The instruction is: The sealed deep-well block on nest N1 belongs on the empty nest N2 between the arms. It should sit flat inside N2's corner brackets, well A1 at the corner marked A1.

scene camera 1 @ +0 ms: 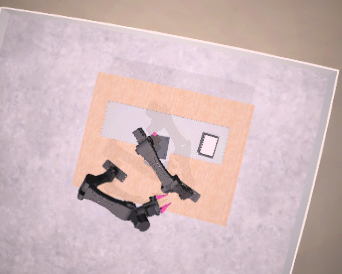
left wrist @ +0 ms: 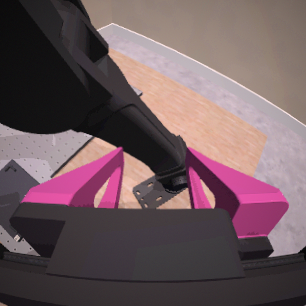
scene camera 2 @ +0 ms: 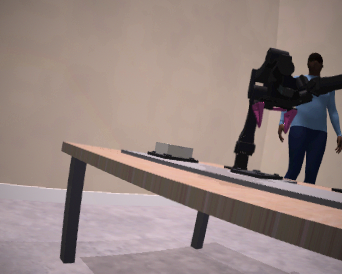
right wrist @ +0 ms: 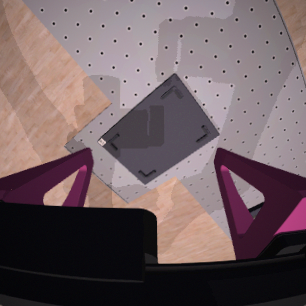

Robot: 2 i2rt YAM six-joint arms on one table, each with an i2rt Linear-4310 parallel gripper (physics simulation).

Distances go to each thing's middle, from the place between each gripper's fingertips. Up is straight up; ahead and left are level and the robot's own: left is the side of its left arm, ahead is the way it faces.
My right hand is 150 mm above the dark nest plate [right wrist: 166, 126], 40 mm to the left of it and 30 mm past it.
Right now the dark nest plate is 28 cm below my left hand, 25 cm ahead of it and 16 cm to the left of it.
